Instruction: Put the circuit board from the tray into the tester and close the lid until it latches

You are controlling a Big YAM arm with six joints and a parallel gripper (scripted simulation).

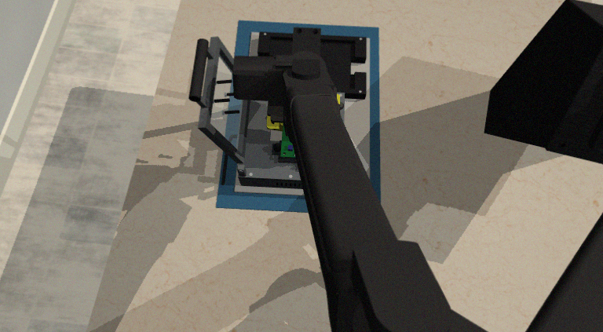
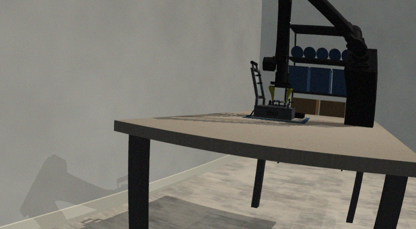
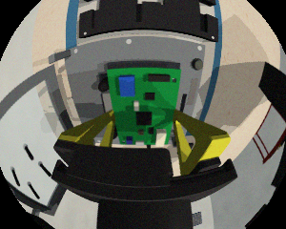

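Now: the green circuit board right at my hand. From my hand the other things lie so: see-through lid (120 mm ahead, 90 mm above, 20 mm to the left).
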